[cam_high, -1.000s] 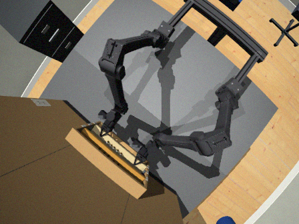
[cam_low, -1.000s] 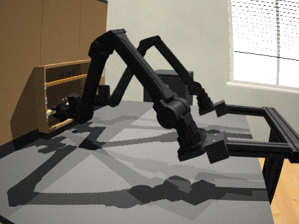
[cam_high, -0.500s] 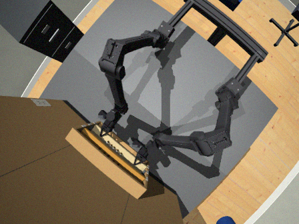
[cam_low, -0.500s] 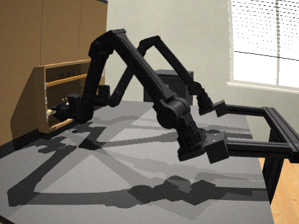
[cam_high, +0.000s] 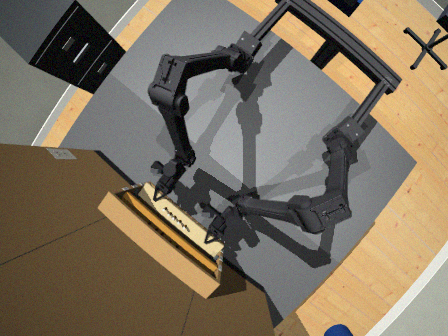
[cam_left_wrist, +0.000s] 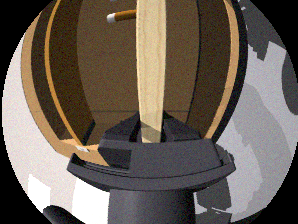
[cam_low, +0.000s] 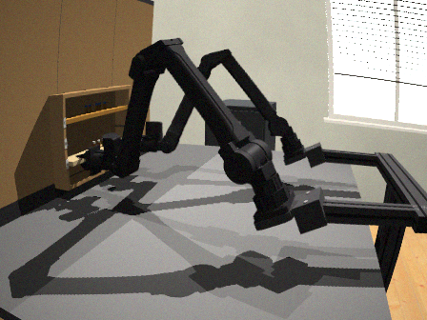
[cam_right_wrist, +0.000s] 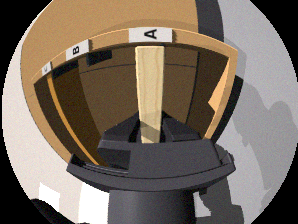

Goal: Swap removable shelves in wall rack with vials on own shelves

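The wall rack lies 15 cm to the left of my right hand, 8 cm above it and 3 cm ahead of it. From my right hand the other things lie so: pale shelf: 15 cm to the left; orange shelf: 15 cm to the left, 15 cm above, 3 cm ahead.
Now: the pale shelf 150 mm to the right of my left hand. The rest, counted from my left hand: orange shelf 30 mm ahead, 150 mm to the right, 150 mm above; then wall rack 30 mm ahead, 160 mm to the right, 80 mm above.
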